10 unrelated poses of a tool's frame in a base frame.
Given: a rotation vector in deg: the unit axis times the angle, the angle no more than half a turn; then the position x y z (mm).
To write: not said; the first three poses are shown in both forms.
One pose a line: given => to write
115.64 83.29 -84.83 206 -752 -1 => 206 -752 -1 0.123 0.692 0.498 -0.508
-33.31 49.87 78.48 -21 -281 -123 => -21 -281 -123 0.651 -0.256 0.383 0.603
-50.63 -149.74 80.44 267 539 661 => 267 539 661 0.023 -0.285 -0.844 0.453
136.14 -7.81 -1.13 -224 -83 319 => -224 -83 319 0.372 0.927 -0.053 -0.008
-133.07 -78.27 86.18 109 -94 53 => 109 -94 53 0.028 -0.752 -0.443 0.487
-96.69 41.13 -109.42 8 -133 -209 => 8 -133 -209 0.244 -0.618 0.263 -0.699
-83.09 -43.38 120.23 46 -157 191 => 46 -157 191 0.238 -0.529 -0.276 0.766
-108.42 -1.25 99.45 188 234 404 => 188 234 404 0.283 -0.707 -0.008 0.648
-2.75 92.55 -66.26 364 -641 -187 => 364 -641 -187 0.546 -0.020 0.681 -0.488
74.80 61.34 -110.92 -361 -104 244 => -361 -104 244 0.283 0.488 0.400 -0.723
